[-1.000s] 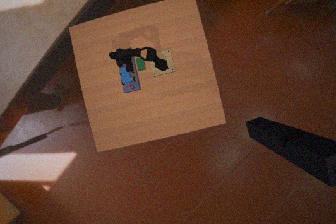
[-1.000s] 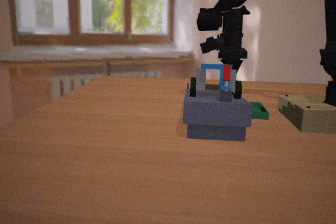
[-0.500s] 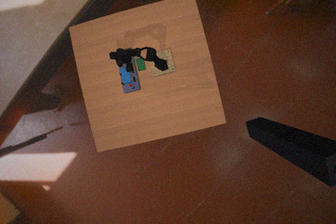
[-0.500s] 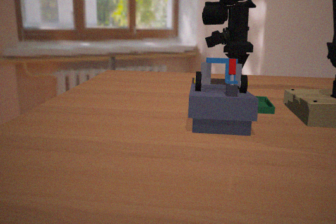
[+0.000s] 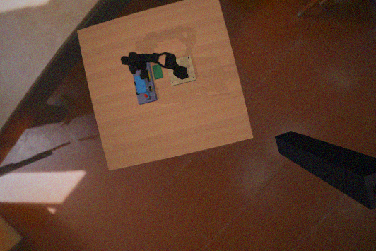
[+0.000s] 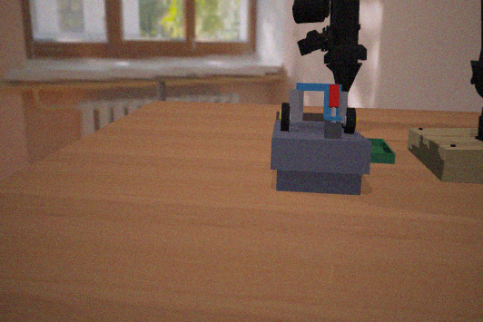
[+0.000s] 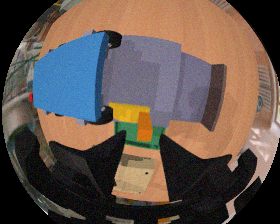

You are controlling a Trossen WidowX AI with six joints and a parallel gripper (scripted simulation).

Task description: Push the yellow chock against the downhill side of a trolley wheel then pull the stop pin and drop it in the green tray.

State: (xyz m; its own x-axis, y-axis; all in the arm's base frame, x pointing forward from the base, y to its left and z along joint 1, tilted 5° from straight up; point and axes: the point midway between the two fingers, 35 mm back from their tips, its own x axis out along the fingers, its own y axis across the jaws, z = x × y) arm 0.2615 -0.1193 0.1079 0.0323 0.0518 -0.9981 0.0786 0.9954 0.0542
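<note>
The yellow chock lies 1 cm ahead of my gripper tip, 2 cm to the left of it and 3 cm below it. Also, from my gripper tip: trolley (7 cm ahead, 11 cm to the left, 1 cm below); then red-headed stop pin (6 cm ahead, 20 cm to the left, 1 cm above).
</note>
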